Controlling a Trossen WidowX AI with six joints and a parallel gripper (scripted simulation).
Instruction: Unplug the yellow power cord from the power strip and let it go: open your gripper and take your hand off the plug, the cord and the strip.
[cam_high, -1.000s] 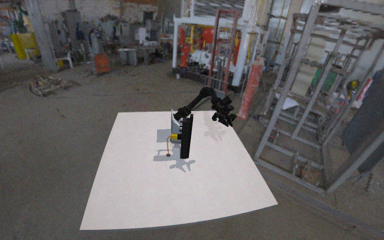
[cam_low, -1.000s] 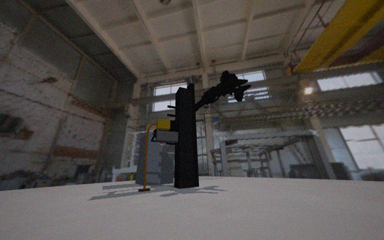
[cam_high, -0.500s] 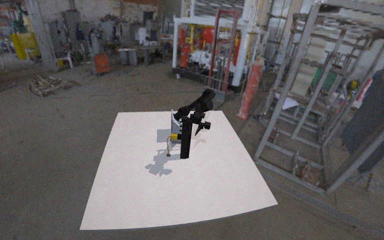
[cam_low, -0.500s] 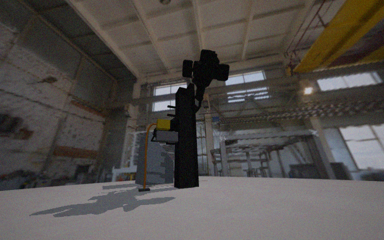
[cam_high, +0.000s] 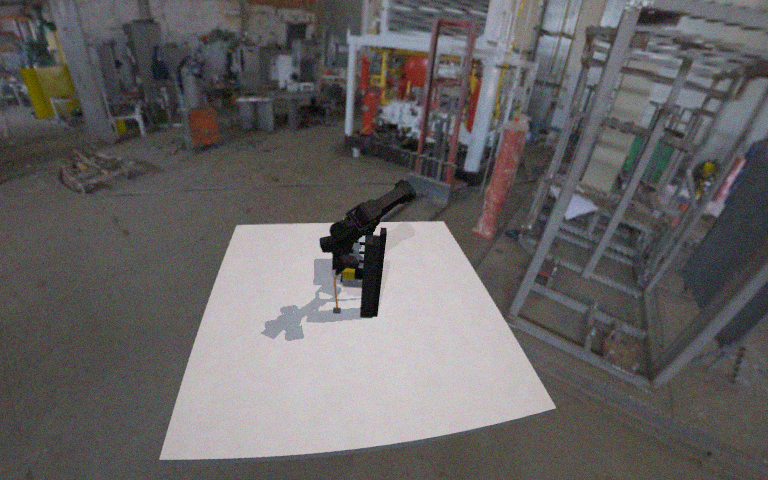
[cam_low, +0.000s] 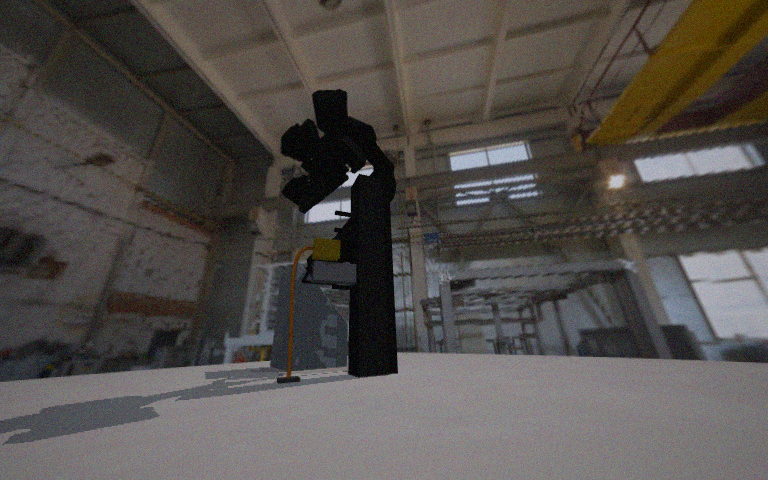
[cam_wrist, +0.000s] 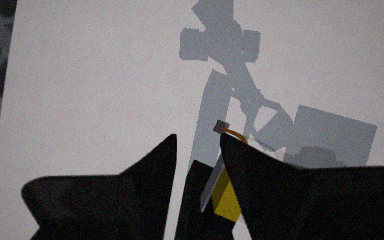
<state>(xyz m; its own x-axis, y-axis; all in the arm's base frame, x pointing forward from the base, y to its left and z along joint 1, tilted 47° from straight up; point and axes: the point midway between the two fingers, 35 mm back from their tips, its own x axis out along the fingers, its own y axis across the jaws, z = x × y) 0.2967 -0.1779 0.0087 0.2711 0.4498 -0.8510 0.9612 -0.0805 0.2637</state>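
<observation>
My gripper tip is now 8 cm to the right of the yellow plug, 4 cm past it and 4 cm above it.
</observation>
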